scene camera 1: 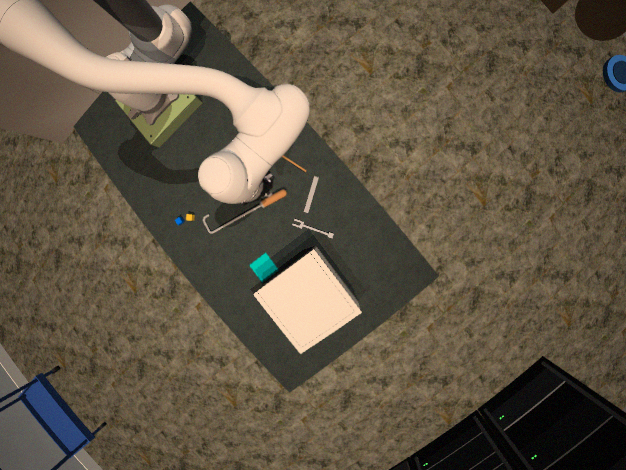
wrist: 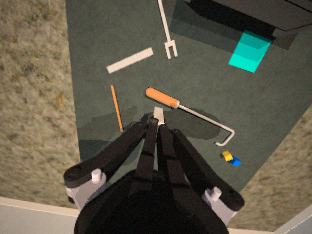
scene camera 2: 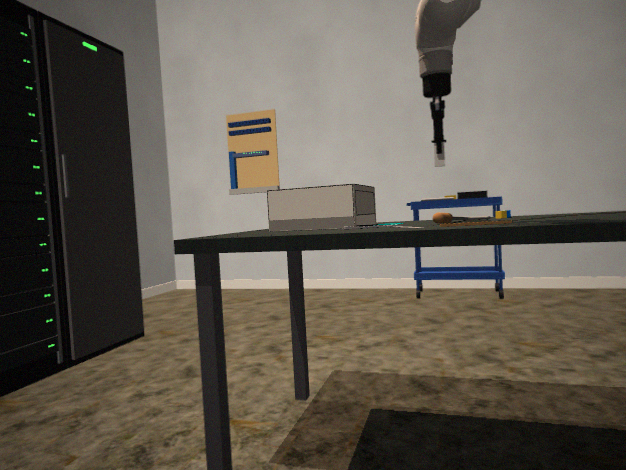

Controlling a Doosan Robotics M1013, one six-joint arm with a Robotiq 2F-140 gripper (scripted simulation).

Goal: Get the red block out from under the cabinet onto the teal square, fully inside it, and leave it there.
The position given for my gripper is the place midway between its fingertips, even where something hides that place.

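You'd find my gripper (scene camera 2: 440,166) in scene camera 2, and the wrist view has my gripper too (wrist: 157,113). There's also a teal square (wrist: 251,48).
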